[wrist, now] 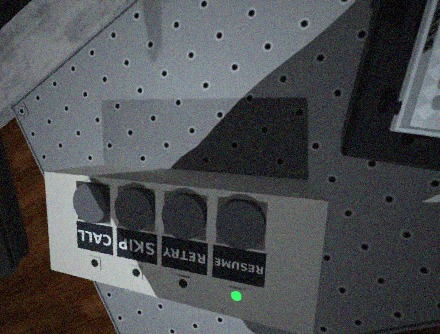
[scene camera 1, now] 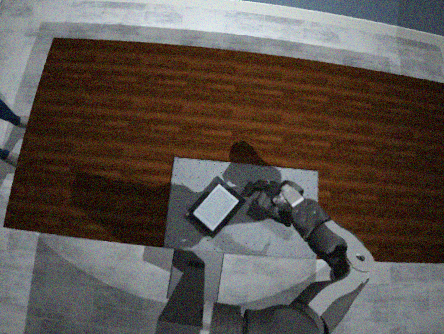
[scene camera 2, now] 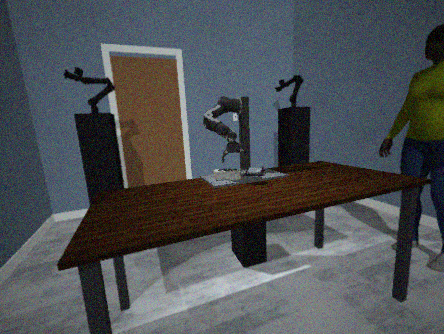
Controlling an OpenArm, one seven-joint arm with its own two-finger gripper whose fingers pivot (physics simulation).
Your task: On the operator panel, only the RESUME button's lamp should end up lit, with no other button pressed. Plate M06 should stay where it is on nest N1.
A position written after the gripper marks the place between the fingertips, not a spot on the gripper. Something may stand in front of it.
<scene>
In view: the gripper point(scene camera 1: 267, 203), a plate M06 point(scene camera 1: 220, 202) and an operator panel point(wrist: 279, 278).
</scene>
